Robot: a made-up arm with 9 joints. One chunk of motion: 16 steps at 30 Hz.
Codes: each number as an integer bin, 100 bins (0 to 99) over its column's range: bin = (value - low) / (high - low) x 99, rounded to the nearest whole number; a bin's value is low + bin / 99 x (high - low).
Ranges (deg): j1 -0.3..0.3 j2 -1..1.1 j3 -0.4..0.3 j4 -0.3..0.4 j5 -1..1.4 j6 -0.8..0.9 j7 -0.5..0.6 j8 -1.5..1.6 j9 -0.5..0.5
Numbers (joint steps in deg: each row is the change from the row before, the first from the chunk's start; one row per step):
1: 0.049 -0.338 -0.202 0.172 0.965 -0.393 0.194 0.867 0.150
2: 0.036 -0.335 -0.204 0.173 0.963 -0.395 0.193 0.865 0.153
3: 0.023 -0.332 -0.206 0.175 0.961 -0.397 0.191 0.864 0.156
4: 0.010 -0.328 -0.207 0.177 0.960 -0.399 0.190 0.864 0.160
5: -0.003 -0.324 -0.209 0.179 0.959 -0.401 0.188 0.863 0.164
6: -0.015 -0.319 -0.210 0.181 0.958 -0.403 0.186 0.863 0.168
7: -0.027 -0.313 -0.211 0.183 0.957 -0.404 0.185 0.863 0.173
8: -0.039 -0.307 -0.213 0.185 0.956 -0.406 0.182 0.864 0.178
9: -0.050 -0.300 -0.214 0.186 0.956 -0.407 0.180 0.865 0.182
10: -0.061 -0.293 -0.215 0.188 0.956 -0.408 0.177 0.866 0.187
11: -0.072 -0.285 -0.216 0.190 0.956 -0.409 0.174 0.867 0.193
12: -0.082 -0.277 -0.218 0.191 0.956 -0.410 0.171 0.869 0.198
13: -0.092 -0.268 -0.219 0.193 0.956 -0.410 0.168 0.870 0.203
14: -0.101 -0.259 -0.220 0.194 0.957 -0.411 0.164 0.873 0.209
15: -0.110 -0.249 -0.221 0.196 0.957 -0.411 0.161 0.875 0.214
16: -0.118 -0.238 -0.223 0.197 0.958 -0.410 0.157 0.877 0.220
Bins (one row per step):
1: 58 31 28 67 81 24 62 76 64
2: 55 31 28 67 81 24 62 76 65
3: 53 31 27 67 81 23 62 75 65
4: 51 32 27 67 81 23 62 75 65
5: 49 32 27 68 81 23 62 75 66
6: 47 32 27 68 81 23 62 75 66
7: 45 32 27 68 81 23 62 75 67
8: 43 33 26 69 81 23 61 75 67
9: 41 33 26 69 81 23 61 76 68
10: 39 33 26 69 81 23 61 76 68
11: 38 34 26 69 81 23 61 76 69
12: 36 34 26 69 81 23 60 76 69
13: 34 35 26 70 81 23 60 76 70
14: 33 35 25 70 81 23 60 76 70
15: 31 35 25 70 81 23 59 76 71
16: 30 36 25 70 81 23 59 76 71

